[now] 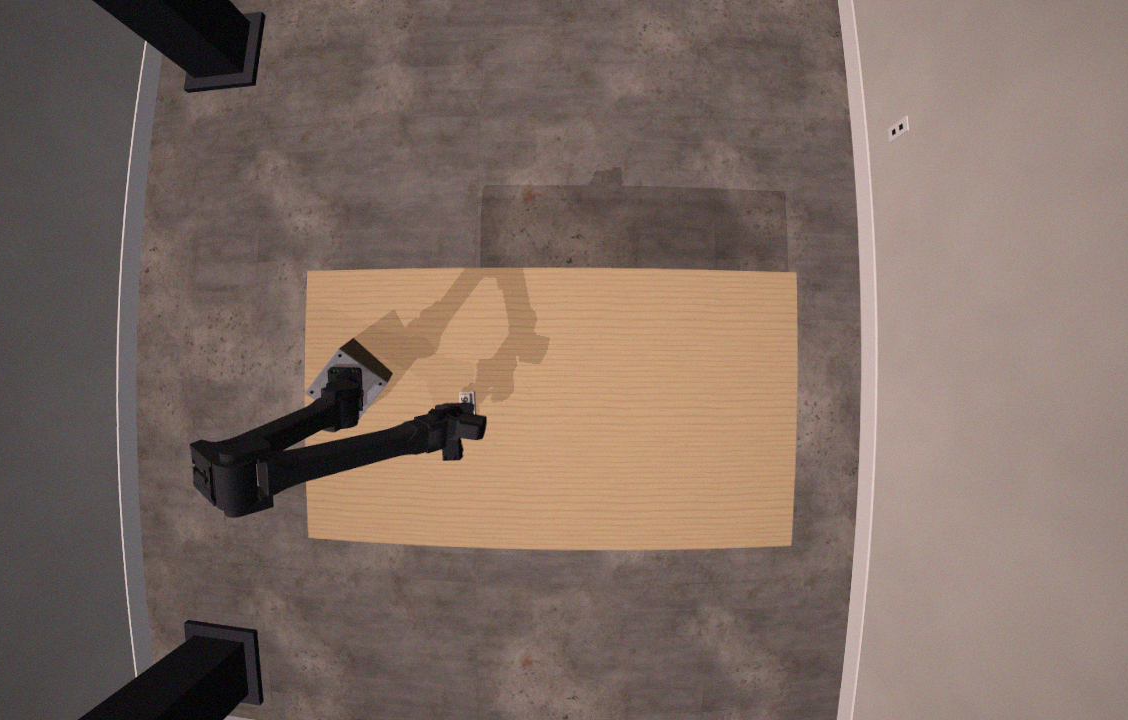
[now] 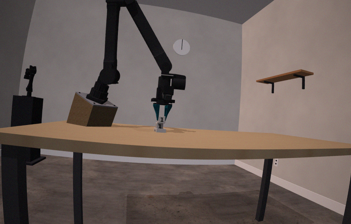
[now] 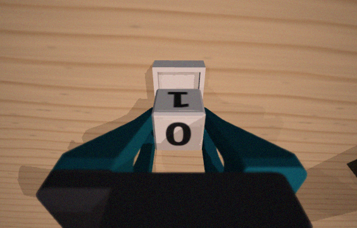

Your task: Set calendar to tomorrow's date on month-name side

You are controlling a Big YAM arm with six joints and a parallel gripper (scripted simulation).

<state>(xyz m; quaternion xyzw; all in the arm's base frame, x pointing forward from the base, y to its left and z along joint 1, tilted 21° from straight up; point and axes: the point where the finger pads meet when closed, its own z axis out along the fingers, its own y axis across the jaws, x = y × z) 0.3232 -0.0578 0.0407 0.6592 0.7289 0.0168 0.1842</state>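
The white tray lies 20 mm to the left of my hand and 50 mm below it. From my hand the other things lie so: cube (right at my hand).
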